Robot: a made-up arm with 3 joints.
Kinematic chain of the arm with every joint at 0, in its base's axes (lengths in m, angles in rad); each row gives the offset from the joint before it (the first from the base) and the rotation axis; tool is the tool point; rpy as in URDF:
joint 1: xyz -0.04 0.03 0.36 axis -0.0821 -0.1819 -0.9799
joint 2: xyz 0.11 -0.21 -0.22 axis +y
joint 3: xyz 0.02 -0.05 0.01 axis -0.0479 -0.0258 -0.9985
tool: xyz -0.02 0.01 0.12 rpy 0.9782 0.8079 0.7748
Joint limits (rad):
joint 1: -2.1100..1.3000
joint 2: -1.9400..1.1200
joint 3: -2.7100..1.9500
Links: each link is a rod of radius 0.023 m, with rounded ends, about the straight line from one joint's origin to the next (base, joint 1, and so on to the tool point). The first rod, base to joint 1, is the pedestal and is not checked.
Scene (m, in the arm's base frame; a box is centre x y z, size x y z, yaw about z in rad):
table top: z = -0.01
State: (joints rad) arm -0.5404 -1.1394 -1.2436
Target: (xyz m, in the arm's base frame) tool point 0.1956 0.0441 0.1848
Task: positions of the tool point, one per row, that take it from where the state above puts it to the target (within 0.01 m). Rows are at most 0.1 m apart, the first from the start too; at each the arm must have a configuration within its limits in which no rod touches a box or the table.
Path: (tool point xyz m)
1: 0.1335 -0.1638 0.1892
2: 0.1731 -0.1033 0.1892
3: 0.1949 -0.0322 0.1874
4: 0.1956 0.0441 0.1848

